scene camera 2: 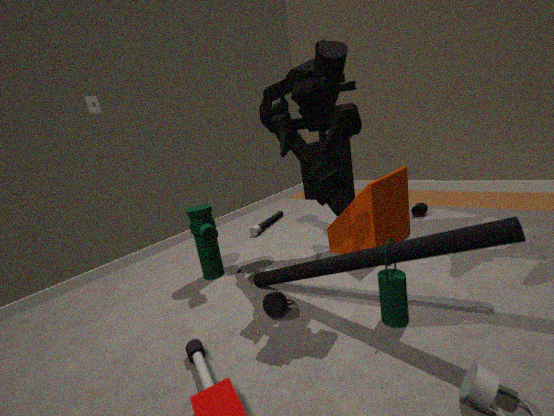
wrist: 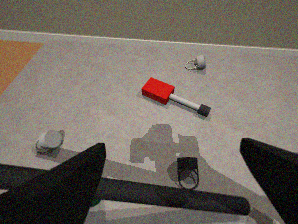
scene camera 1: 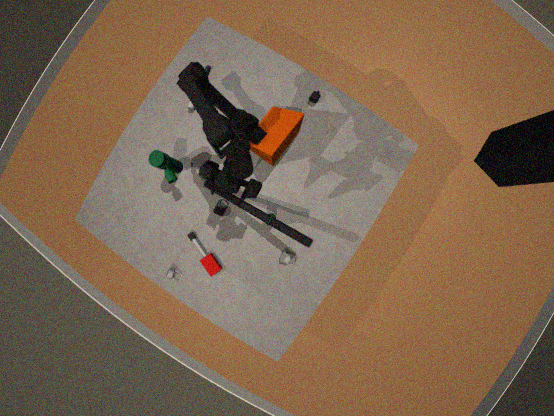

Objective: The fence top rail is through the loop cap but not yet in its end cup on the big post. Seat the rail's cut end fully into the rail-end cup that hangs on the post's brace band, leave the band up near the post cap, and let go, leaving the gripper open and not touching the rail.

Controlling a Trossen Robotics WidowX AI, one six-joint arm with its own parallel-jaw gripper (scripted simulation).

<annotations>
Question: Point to a red-headed tool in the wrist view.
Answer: At 157,90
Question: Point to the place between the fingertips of the gripper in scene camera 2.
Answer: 302,154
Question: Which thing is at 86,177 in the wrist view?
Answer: The gripper.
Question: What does the gripper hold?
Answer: Nothing.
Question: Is the gripper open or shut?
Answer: Open.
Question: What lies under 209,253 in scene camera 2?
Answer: A big green post.
</annotations>
